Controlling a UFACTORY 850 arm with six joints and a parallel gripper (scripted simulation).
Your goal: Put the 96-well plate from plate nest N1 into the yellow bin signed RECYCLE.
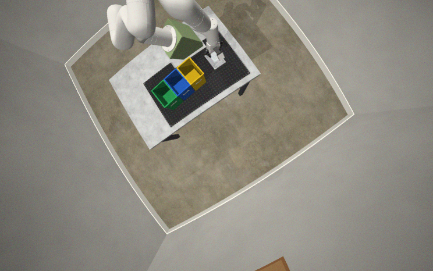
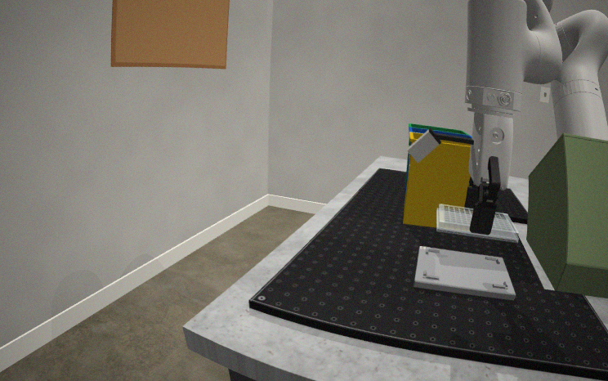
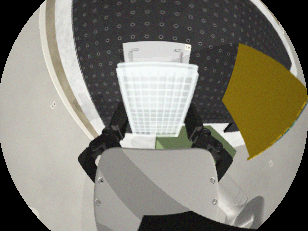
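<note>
My hand is 100 mm above the grey plate nest. The rest, counted from my hand: blue bin 50 mm ahead, 380 mm to the right, 10 mm below; 96-well plate 10 mm below; yellow bin 40 mm ahead, 250 mm to the right, 10 mm below.
</note>
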